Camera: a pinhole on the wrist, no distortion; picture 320 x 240 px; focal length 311.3 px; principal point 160.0 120.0 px. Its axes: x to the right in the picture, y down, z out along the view. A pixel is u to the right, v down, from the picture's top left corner.
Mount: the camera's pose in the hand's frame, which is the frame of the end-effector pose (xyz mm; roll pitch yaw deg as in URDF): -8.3 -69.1 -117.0 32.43 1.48 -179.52
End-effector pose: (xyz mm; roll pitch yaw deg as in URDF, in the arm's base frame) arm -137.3 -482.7 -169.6 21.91 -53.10 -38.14
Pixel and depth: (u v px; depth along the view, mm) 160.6 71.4 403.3
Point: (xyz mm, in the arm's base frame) -232.9 -261.3 -34.6
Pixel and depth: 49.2 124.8 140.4
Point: -121.0 -491.8 -136.0
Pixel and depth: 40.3 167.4 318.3
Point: -213.8 -435.7 29.1
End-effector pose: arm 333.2 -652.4 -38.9 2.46 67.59 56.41
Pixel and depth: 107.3 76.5 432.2
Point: 289.8 -347.9 -2.5
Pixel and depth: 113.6 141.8 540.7
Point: 389.6 -253.4 48.5
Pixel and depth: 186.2 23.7 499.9
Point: 174.1 -314.8 108.3
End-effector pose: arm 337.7 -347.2 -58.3 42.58 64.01 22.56
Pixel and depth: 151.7 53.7 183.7
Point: 366.8 -297.9 -27.1
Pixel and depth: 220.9 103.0 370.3
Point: 501.0 -296.9 125.1
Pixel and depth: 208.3 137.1 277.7
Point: 440.8 -342.5 54.4
